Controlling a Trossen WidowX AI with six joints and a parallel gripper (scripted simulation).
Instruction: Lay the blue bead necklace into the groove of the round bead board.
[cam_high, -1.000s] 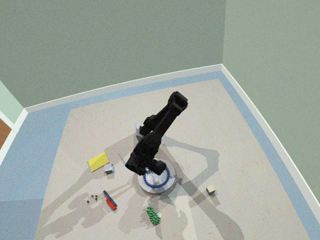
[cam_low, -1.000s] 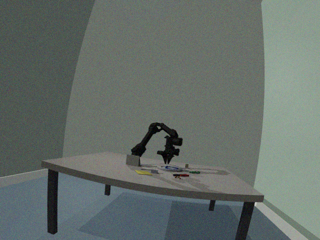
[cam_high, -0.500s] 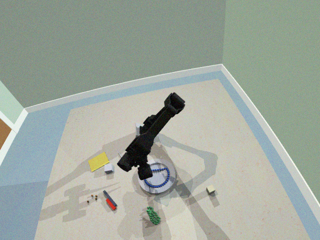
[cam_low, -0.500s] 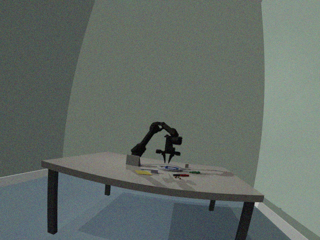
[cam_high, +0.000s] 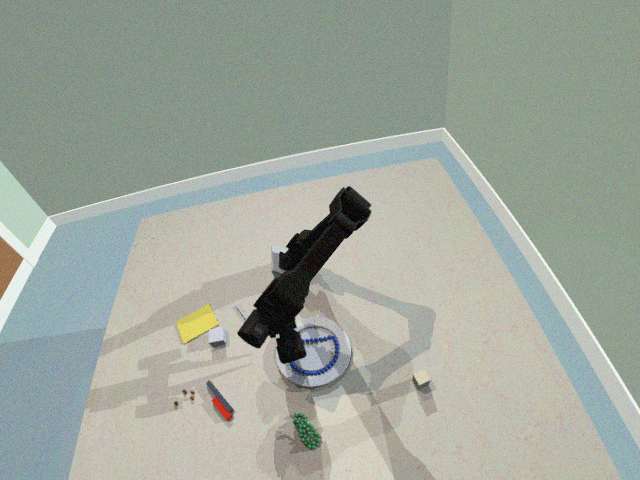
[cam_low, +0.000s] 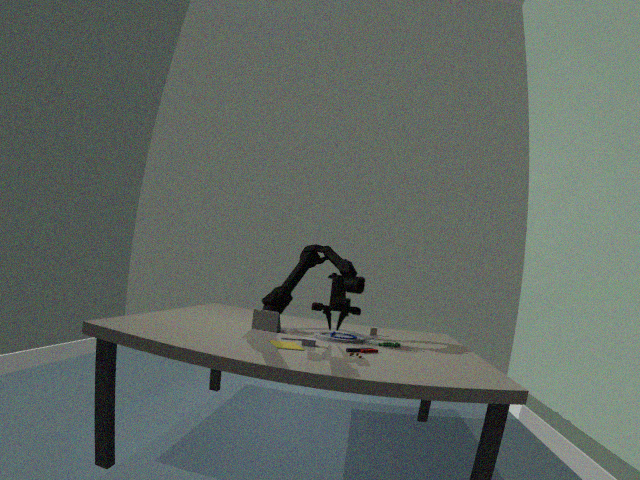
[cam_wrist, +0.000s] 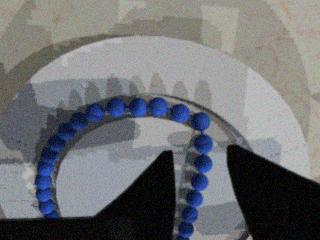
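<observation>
My gripper tip is 5 cm to the right of the round bead board, 3 cm above it and 2 cm short of it. Also, from my gripper tip: white cube: 22 cm to the right, 5 cm behind, 2 cm below; then grey tool: 19 cm to the right, 14 cm ahead, 3 cm below; then stick: 14 cm to the right, 11 cm behind, 3 cm below.
</observation>
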